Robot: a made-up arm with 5 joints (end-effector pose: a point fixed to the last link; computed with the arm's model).
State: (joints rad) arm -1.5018 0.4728 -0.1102 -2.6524 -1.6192
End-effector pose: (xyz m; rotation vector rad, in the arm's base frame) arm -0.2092 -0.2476 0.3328 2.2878 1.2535 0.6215
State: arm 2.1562 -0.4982 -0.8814 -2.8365 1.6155
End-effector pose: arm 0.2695 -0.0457 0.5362 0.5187 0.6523 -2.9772
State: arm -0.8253 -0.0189 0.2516 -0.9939 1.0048
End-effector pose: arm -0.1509 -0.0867 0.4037 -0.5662 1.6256 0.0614
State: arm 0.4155 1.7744 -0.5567 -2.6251 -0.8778
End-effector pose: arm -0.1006 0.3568 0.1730 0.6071 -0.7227 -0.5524
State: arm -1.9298 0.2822 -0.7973 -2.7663 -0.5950
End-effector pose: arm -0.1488 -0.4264 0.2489 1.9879 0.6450 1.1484
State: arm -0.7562 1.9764 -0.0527 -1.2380 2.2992
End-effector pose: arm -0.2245 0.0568 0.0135 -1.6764 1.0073 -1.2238
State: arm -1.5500 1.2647 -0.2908 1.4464 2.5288
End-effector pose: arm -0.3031 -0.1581 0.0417 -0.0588 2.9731 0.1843
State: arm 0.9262 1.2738 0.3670 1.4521 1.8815
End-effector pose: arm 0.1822 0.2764 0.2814 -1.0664 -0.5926 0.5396
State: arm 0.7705 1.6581 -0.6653 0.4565 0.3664
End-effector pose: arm -0.1018 0.3582 0.1352 -0.6409 -0.0850 2.0809
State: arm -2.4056 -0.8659 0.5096 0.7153 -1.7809
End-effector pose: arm 0.1825 -0.0580 0.4550 0.2323 -0.3943 -0.1234
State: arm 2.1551 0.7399 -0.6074 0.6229 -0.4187
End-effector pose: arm 0.4259 0.0870 0.2528 0.1238 0.1688 0.2345
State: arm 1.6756 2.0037 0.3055 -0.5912 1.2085
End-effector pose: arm 0.1646 0.1448 0.0856 0.4669 -1.1099 1.2419
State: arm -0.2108 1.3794 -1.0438 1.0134 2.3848
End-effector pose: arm -0.2908 0.2739 0.0621 1.3609 2.3079 0.1837
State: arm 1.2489 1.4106 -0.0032 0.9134 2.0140
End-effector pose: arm 0.2193 0.2837 0.2096 -1.4039 -0.8884 0.6782
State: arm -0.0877 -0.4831 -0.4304 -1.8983 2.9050
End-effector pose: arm -0.2297 -0.0659 0.4757 -0.5190 1.0049 0.8008
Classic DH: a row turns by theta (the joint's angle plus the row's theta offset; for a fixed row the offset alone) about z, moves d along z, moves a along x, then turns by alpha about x. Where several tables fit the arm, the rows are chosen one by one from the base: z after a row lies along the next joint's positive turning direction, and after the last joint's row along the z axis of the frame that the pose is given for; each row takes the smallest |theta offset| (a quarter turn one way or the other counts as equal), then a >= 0, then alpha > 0; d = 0 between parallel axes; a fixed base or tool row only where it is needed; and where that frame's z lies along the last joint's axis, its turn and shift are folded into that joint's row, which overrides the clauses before.
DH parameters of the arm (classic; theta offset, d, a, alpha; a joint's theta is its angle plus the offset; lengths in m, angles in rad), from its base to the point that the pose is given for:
base (fixed): 0.0581 0.1674 0.0138 -2.7114
joint 1: -1.518 -0.0571 0.0209 1.5466
joint 2: 0.4296 0.0821 0.188 1.5708
joint 3: 1.5708 0.276 0.089 1.5708
joint 4: -1.5708 -0.182 0.025 1.5708
joint 5: 0 -0.025 0.046 1.5708
tool (fixed): -1.5708 0.01 0 0

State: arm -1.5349 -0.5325 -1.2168 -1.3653 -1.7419
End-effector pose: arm -0.1757 -0.4274 0.3257 -1.7519 -0.6656 2.3524
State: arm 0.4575 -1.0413 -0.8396 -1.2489 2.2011
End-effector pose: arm -0.2005 -0.0365 0.5408 1.4617 1.5048 0.5932
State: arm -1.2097 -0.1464 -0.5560 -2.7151 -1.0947
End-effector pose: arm -0.1844 -0.3139 0.3945 2.6710 0.8729 0.1205
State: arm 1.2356 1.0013 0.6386 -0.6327 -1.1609
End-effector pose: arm 0.2425 0.0362 0.3282 0.8478 0.1974 2.8372
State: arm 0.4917 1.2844 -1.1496 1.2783 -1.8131
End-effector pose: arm -0.1377 0.4445 0.1774 0.7228 0.5350 1.1551
